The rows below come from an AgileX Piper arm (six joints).
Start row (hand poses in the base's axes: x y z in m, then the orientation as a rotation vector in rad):
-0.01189, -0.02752, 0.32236, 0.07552, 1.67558, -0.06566
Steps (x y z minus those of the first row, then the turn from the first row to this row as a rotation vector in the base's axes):
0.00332, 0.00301, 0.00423, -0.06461, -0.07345, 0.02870
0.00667, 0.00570, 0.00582, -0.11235, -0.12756, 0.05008
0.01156, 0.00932, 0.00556, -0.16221, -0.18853, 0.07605
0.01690, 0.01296, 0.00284, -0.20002, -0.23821, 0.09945
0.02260, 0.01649, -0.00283, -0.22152, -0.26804, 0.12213
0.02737, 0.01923, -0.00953, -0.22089, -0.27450, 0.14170
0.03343, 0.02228, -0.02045, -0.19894, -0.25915, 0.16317
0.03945, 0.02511, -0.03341, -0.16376, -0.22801, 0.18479
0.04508, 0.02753, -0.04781, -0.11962, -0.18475, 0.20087
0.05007, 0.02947, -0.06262, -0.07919, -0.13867, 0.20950
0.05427, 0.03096, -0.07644, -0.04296, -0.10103, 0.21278
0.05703, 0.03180, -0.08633, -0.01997, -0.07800, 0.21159
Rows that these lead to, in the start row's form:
-0.00857, -0.02451, 0.32659, 0.00509, 1.59947, -0.09426
-0.00522, -0.02182, 0.32818, -0.04617, 1.54254, -0.11478
-0.00033, -0.01820, 0.32792, -0.10163, 1.47789, -0.13284
0.00501, -0.01456, 0.32520, -0.14587, 1.42490, -0.14335
0.01071, -0.01103, 0.31953, -0.17819, 1.39292, -0.14234
0.01548, -0.00829, 0.31283, -0.19310, 1.38637, -0.12727
0.02154, -0.00524, 0.30191, -0.19535, 1.40353, -0.09497
0.02756, -0.00241, 0.28895, -0.18902, 1.43733, -0.05250
0.03319, 0.00001, 0.27455, -0.17227, 1.48360, -0.00688
0.03818, 0.00195, 0.25974, -0.15211, 1.53211, 0.03075
0.04238, 0.00344, 0.24592, -0.12997, 1.57170, 0.06175
0.04514, 0.00428, 0.23603, -0.11306, 1.59591, 0.07920

